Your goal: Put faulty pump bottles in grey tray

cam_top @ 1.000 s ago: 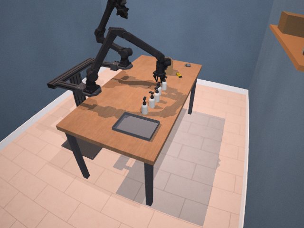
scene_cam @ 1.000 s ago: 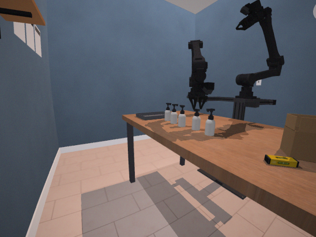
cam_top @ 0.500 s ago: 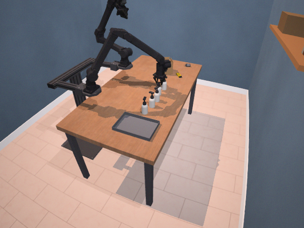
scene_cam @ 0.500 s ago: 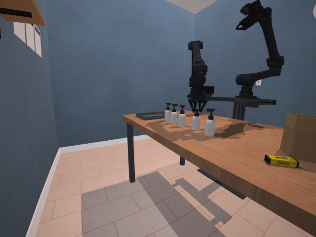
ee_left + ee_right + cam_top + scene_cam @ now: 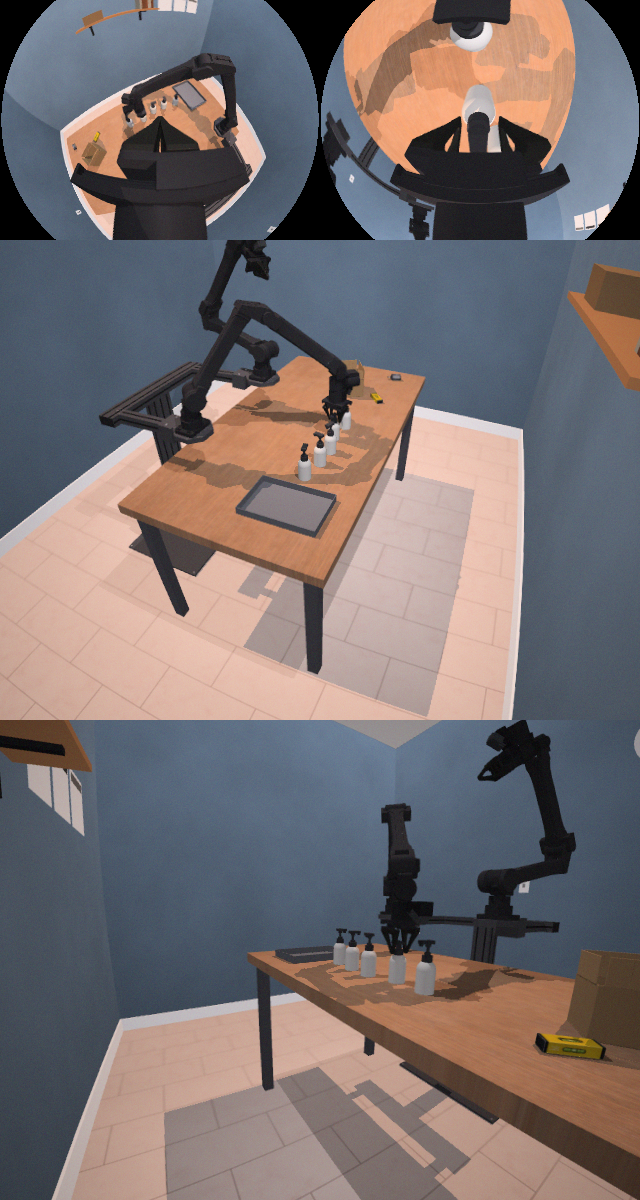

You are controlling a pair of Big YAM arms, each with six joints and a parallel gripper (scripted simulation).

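My right gripper is now 20 mm short of the grey tray, 490 mm to the left of it and 90 mm above it. Round my right hand: dark object (70 mm ahead, 750 mm to the left, 80 mm below); yellow spirit level (60 mm ahead, 450 mm to the left, 90 mm below).
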